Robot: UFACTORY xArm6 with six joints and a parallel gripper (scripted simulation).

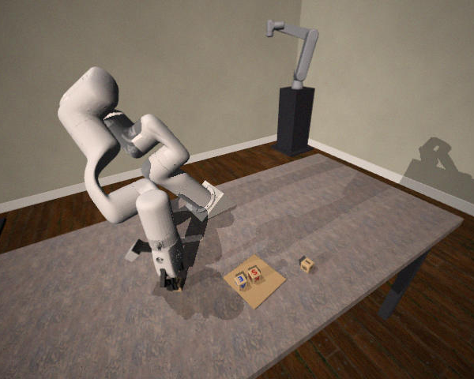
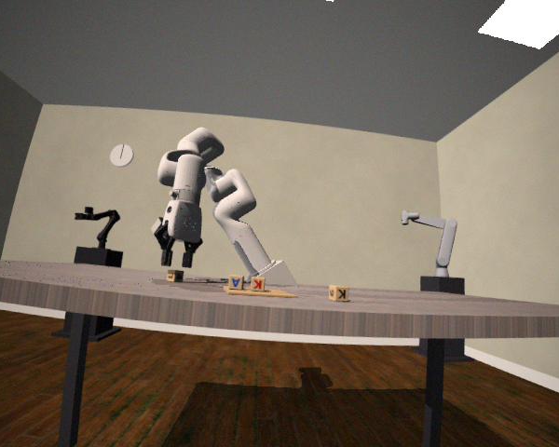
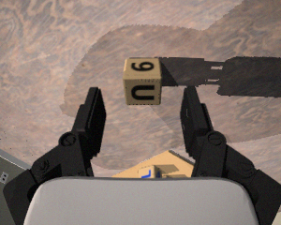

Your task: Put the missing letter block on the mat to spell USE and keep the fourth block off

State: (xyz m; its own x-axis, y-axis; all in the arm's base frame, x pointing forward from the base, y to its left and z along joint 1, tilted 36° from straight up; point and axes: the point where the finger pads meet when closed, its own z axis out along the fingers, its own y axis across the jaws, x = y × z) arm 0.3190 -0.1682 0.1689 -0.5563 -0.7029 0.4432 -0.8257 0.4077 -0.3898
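The block is 4 cm below my hand. Round my hand: tan mat (10 cm ahead, 21 cm to the left, 5 cm below).
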